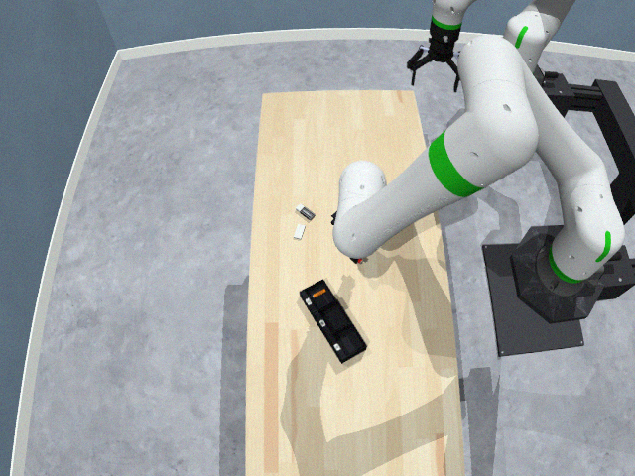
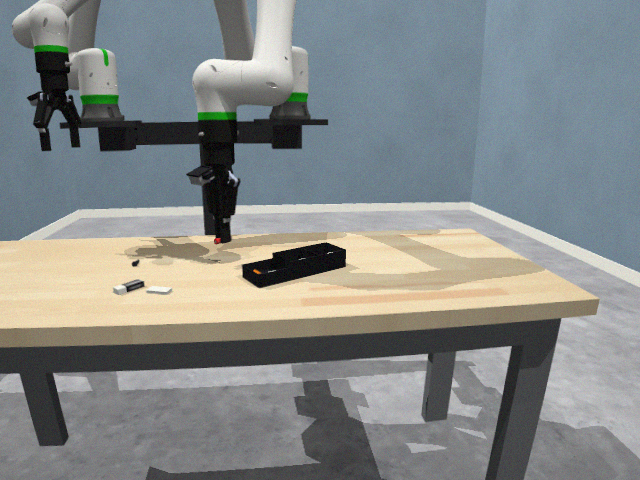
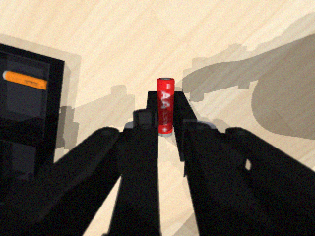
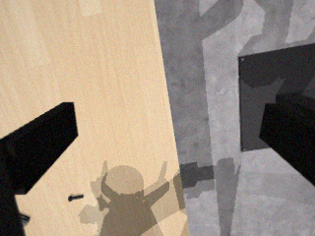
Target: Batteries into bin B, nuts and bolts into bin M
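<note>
My left hand is 11 cm short of the orange battery, 10 cm to the right of it and 8 cm above it. The rest, counted from my left hand: flat white block: 18 cm ahead, 12 cm to the right, 9 cm below; black three-part bin block: 7 cm ahead, 19 cm to the left, 7 cm below; red battery: 3 cm below.
</note>
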